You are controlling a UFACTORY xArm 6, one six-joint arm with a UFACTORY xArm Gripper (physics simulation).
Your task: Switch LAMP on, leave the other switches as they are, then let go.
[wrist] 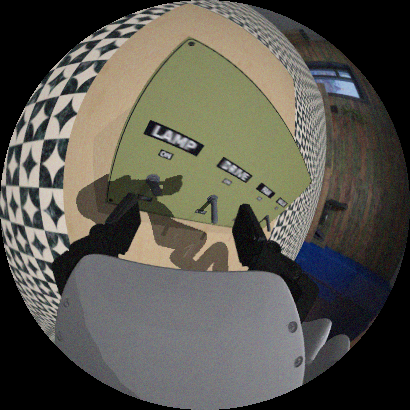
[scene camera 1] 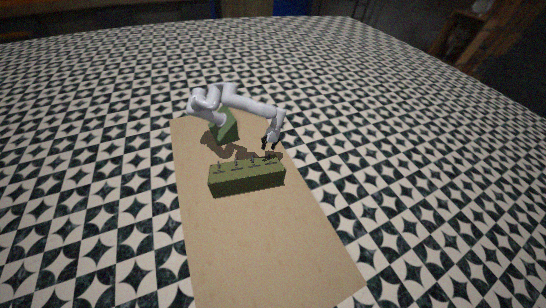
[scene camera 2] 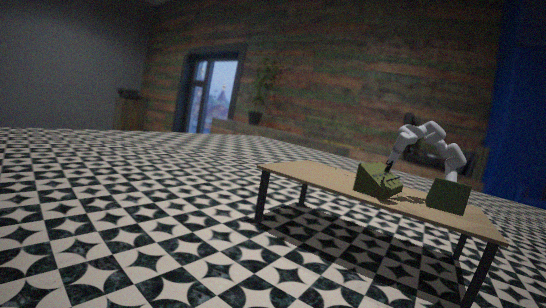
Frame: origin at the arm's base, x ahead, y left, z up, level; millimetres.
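Seen in the pictures: gripper, fingertip midpoint: [wrist: 186, 212] [scene camera 1: 267, 149] [scene camera 2: 386, 168]; arm's base, origin of the base link: [scene camera 1: 221, 120] [scene camera 2: 450, 190].
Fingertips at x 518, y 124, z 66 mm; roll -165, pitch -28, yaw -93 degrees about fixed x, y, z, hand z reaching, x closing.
Offsets run from my fingertips to a thing's middle. "spot": to the spot under its first point. Level surfaces: height alone.
The green switch box @[21 mm ahead, 186 mm right, 138 mm down] [scene camera 1: 247, 184] [scene camera 2: 367, 181] [wrist: 210, 110] stands on the table. The LAMP label @[71 mm ahead, 12 mm right, 74 mm down] [wrist: 173, 138] is at the left of its panel in the wrist view. The LAMP lever @[6 mm ahead, 11 mm left, 84 mm down] [wrist: 157, 188] looks short there and tilts differently from the others, apparently towards its ON mark @[spot: 48 mm ahead, 6 mm right, 87 mm down] [wrist: 166, 155]; shadow lies over it. The DRIVE lever @[46 mm back, 98 mm right, 91 mm down] [wrist: 215, 212] leans away from its ON mark. Further right, another lever @[126 mm back, 324 mm right, 91 mm down] [wrist: 268, 223] leans the same way; the right finger hides part of that row. My gripper [scene camera 1: 268, 147] [scene camera 2: 388, 168] [wrist: 186, 212] is open and empty, above and apart from the LAMP lever.
The wooden table @[206 mm down] [scene camera 1: 260, 240] [scene camera 2: 320, 172] [wrist: 100, 100] carries the box and the arm. A green block [scene camera 1: 229, 129] [scene camera 2: 450, 196] stands by the arm's base. The white arm [scene camera 1: 250, 105] [scene camera 2: 415, 131] reaches over the table from there.
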